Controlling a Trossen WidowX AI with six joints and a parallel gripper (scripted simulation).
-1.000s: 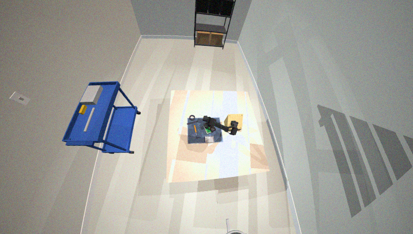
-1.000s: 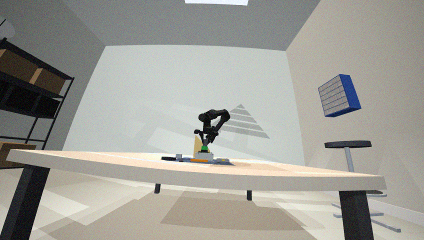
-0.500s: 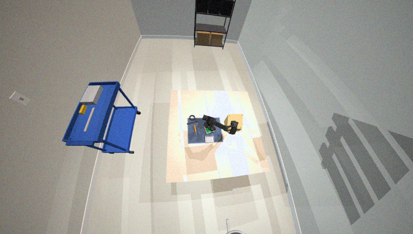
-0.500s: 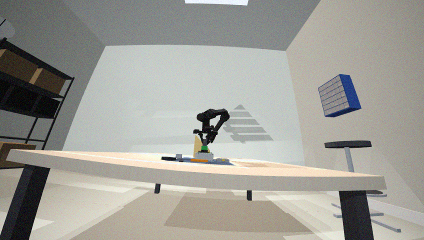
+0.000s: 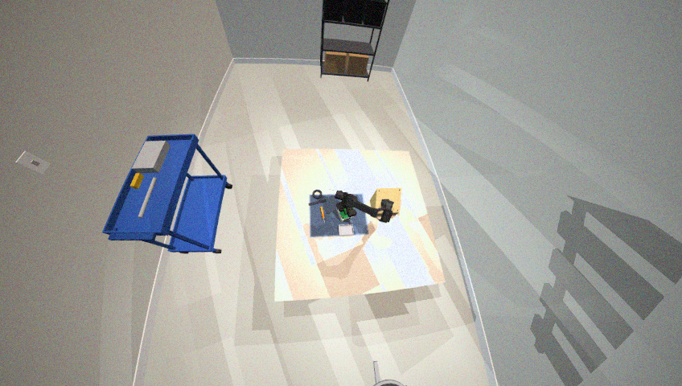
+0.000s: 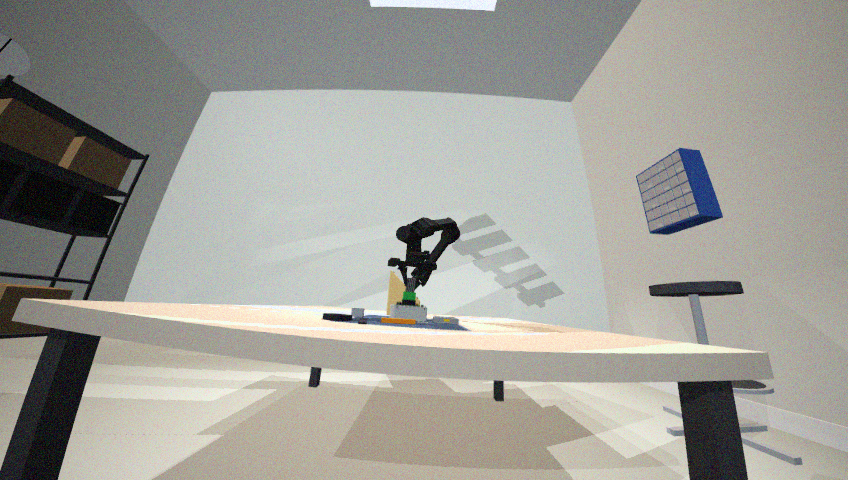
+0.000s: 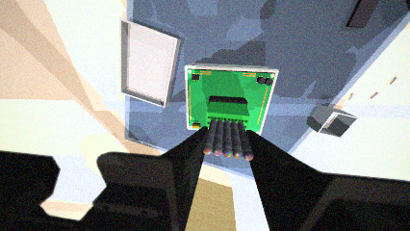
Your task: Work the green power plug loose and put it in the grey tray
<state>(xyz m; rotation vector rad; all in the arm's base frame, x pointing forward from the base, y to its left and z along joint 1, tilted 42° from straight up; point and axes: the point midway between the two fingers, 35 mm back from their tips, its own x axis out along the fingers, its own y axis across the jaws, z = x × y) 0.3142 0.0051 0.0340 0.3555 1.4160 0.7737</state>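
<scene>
Now: gripper tip 20 mm above the green power plug. Round my gripper tip: blue mat 120 mm below, 50 mm ahead; dark bar 220 mm ahead, 120 mm to the right, 120 mm below.
</scene>
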